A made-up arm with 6 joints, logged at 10 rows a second.
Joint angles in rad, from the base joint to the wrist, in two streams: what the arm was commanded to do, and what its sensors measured. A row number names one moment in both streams.
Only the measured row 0 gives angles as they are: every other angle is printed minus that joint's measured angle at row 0.
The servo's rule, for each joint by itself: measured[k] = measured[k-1] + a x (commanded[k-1-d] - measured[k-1]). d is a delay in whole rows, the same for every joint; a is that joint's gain. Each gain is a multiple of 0.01, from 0.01 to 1. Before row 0 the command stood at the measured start. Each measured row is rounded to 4 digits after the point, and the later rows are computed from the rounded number. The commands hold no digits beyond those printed.
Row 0, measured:
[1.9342 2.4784 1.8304 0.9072 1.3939 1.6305]
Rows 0 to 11, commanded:
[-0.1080 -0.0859 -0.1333 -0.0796 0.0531 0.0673]
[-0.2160 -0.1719 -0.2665 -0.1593 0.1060 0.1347]
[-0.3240 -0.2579 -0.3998 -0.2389 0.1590 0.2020]
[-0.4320 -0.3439 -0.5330 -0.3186 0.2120 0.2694]
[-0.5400 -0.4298 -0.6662 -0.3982 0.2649 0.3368]
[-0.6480 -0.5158 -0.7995 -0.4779 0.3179 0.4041]
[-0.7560 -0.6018 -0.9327 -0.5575 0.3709 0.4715]
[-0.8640 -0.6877 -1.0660 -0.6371 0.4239 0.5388]
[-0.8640 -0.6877 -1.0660 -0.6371 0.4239 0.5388]
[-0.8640 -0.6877 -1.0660 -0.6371 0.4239 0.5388]
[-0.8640 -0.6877 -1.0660 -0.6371 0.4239 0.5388]
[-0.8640 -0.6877 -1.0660 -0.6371 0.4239 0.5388]
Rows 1 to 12, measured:
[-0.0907 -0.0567 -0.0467 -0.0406 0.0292 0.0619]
[-0.1960 -0.1327 -0.1236 -0.1011 0.0714 0.1289]
[-0.3035 -0.2153 -0.2203 -0.1714 0.1196 0.1962]
[-0.4114 -0.3002 -0.3297 -0.2465 0.1704 0.2635]
[-0.5194 -0.3857 -0.4475 -0.3239 0.2224 0.3309]
[-0.6274 -0.4716 -0.5707 -0.4024 0.2749 0.3982]
[-0.7354 -0.5575 -0.6974 -0.4815 0.3277 0.4656]
[-0.8434 -0.6434 -0.8264 -0.5609 0.3806 0.5329]
[-0.8607 -0.6726 -0.9103 -0.5998 0.4044 0.5383]
[-0.8635 -0.6826 -0.9648 -0.6188 0.4151 0.5388]
[-0.8639 -0.6860 -1.0002 -0.6281 0.4199 0.5388]
[-0.8640 -0.6871 -1.0232 -0.6327 0.4221 0.5388]
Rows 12 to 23, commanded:
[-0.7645 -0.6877 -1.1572 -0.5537 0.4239 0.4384]
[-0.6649 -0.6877 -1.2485 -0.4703 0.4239 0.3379]
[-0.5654 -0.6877 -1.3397 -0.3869 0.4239 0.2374]
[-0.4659 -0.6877 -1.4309 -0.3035 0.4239 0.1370]
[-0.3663 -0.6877 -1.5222 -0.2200 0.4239 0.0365]
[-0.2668 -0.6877 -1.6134 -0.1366 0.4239 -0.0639]
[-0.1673 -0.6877 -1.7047 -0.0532 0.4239 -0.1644]
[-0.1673 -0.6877 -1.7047 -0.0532 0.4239 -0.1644]
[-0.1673 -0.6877 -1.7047 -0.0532 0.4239 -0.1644]
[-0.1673 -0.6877 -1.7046 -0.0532 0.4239 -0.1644]
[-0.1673 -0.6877 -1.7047 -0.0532 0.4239 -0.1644]
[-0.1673 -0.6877 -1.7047 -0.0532 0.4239 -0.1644]
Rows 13 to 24, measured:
[-0.7804 -0.6875 -1.0701 -0.5924 0.4231 0.4464]
[-0.6834 -0.6876 -1.1325 -0.5301 0.4235 0.3466]
[-0.5843 -0.6877 -1.2050 -0.4571 0.4237 0.2461]
[-0.4848 -0.6877 -1.2841 -0.3788 0.4238 0.1457]
[-0.3853 -0.6877 -1.3674 -0.2978 0.4239 0.0452]
[-0.2858 -0.6877 -1.4535 -0.2156 0.4239 -0.0552]
[-0.1863 -0.6877 -1.5414 -0.1328 0.4239 -0.1557]
[-0.1703 -0.6877 -1.5986 -0.0922 0.4239 -0.1637]
[-0.1678 -0.6877 -1.6357 -0.0723 0.4239 -0.1643]
[-0.1674 -0.6877 -1.6598 -0.0626 0.4239 -0.1644]
[-0.1673 -0.6877 -1.6755 -0.0578 0.4239 -0.1644]
[-0.1673 -0.6877 -1.6857 -0.0555 0.4239 -0.1644]

